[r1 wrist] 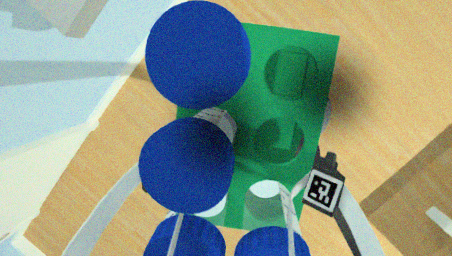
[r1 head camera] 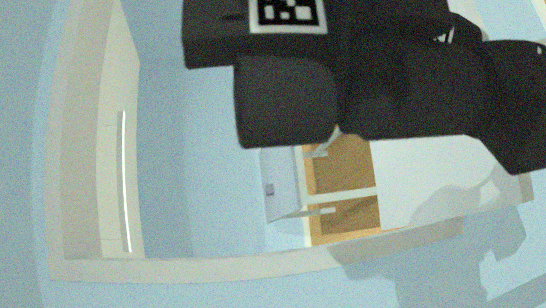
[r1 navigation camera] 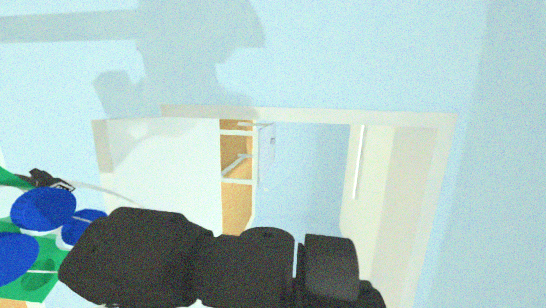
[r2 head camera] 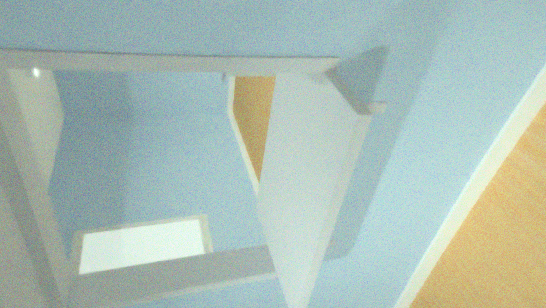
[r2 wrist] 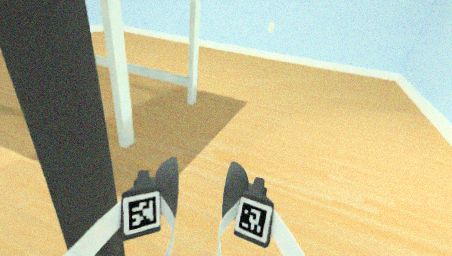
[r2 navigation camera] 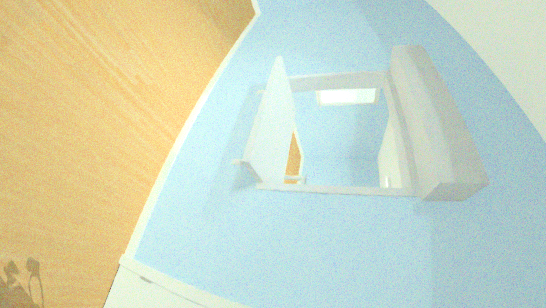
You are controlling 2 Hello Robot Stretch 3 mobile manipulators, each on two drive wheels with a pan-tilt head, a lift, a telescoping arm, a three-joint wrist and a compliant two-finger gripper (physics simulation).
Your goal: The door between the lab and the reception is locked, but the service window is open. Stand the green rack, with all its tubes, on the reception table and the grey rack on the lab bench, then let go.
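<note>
The green rack (r1 navigation camera: 52, 247) (r1 wrist: 327, 60) holds several blue-capped tubes (r1 navigation camera: 44, 209) (r1 wrist: 197, 55). My r1 gripper (r1 wrist: 232, 185) is shut on the rack, with one finger on each side; the left fingertip is mostly hidden behind a cap. The rack hangs above the wood floor in the r1 wrist view. The open service window shows in the r1 head view, with its pale frame (r1 head camera: 200, 270), and in the r2 navigation view, with its frame (r2 navigation camera: 340, 190). My r2 gripper (r2 wrist: 202, 192) is open and empty above the floor. The grey rack does not show.
A broad white panel (r1 head camera: 430, 175) (r1 navigation camera: 165, 160) (r2 head camera: 305, 165) (r2 navigation camera: 272, 125) stands at the window opening. A pale box-shaped part (r2 navigation camera: 440, 125) lies along its other side. White table legs (r2 wrist: 120, 90) and a dark post (r2 wrist: 60, 100) stand left of the r2 gripper.
</note>
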